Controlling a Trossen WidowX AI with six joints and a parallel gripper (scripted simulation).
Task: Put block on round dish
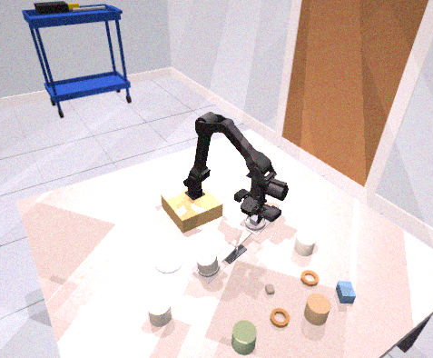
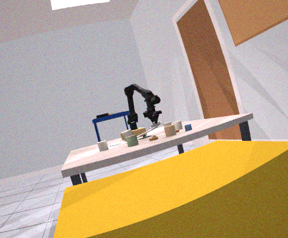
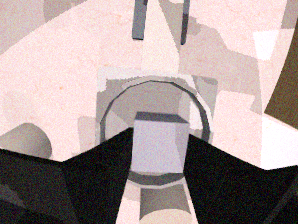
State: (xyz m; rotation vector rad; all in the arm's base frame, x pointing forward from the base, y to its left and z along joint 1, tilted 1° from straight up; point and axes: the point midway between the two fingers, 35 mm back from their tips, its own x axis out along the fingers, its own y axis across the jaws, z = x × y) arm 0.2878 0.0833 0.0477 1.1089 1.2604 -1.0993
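Now: the round white dish 340 mm to the right of my gripper tip, 90 mm behind it and 80 mm below it. Also, from my gripper tip: dark object (140 mm to the left, 70 mm below, 30 mm behind); then blue block (390 mm ahead, 60 mm below, 50 mm to the left); then grey block (10 mm above).
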